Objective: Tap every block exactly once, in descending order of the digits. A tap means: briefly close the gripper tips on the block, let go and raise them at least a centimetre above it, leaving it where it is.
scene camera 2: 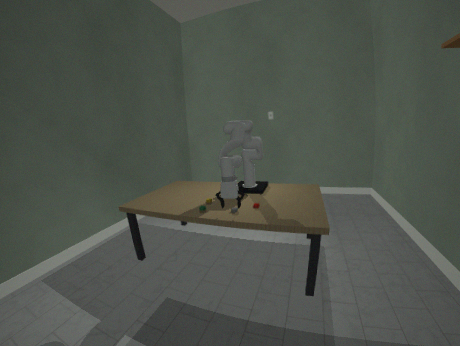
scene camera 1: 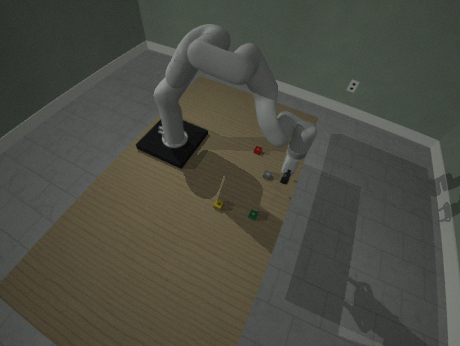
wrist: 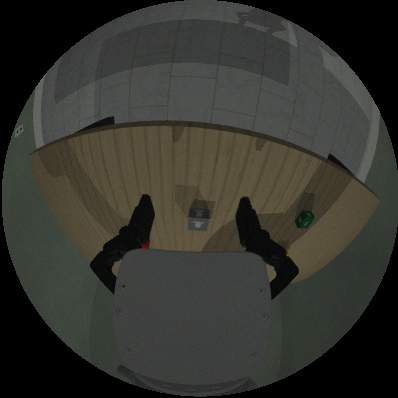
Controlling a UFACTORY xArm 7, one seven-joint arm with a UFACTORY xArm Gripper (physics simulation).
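The grey block (scene camera 1: 267, 175) (scene camera 2: 234, 210) (wrist: 198, 220) sits on the table, between the two finger lines in the wrist view; its digit is too blurred to read. My gripper (scene camera 1: 285, 178) (scene camera 2: 231, 205) (wrist: 194, 205) is open and empty, above the table near the grey block. The green block (scene camera 1: 253, 215) (scene camera 2: 202, 208) (wrist: 304, 219) lies to the right in the wrist view. The red block (scene camera 1: 258, 150) (scene camera 2: 256, 205) (wrist: 145, 245) is mostly hidden behind the left finger there. The yellow block (scene camera 1: 218, 204) (scene camera 2: 209, 201) shows as a sliver behind the right finger there.
The wooden table (scene camera 1: 150, 240) (scene camera 2: 165, 200) (wrist: 165, 145) ends close beyond the grey block. The arm's black base plate (scene camera 1: 150, 146) (scene camera 2: 260, 187) stands farther back on it. The arm's shadow falls across the table among the blocks.
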